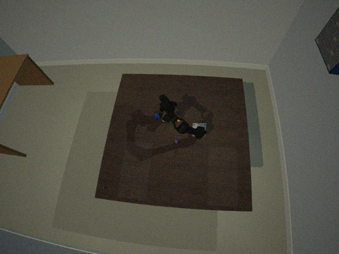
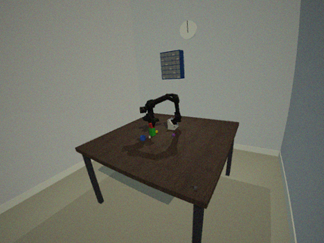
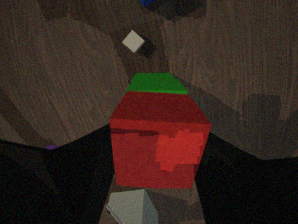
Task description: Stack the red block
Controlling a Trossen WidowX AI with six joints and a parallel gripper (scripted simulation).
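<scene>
The red block is 20 mm above my gripper tip. From my gripper tip the other things lie so: blue block: 130 mm ahead, 10 mm to the right, 70 mm below; then tiny white cube: 70 mm ahead, 20 mm to the left, 80 mm below; then small yellow cube: 70 mm behind, 10 mm to the right, 80 mm below.
</scene>
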